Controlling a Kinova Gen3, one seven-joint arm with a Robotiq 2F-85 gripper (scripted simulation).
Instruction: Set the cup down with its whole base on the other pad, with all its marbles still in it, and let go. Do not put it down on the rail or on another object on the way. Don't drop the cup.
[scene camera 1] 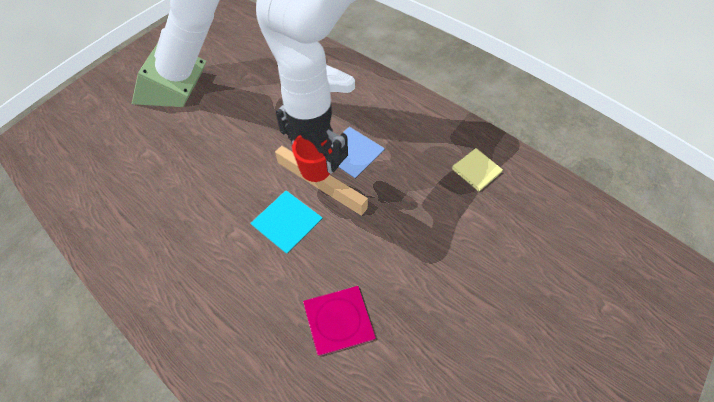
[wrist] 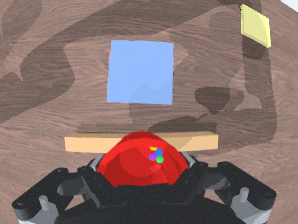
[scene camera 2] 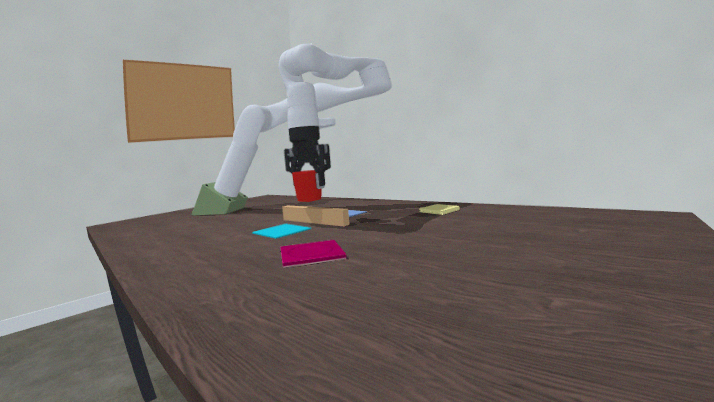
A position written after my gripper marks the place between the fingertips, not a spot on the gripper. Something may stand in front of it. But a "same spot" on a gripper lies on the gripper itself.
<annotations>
My gripper shows in scene camera 1, in the wrist view (142, 162) and in scene camera 2. One and the same spot on a tan wooden rail: (wrist: 78, 142) is (scene camera 2: 289, 206). One and the same spot on my gripper: (scene camera 2: 320, 174) is (scene camera 1: 333, 162).
</annotations>
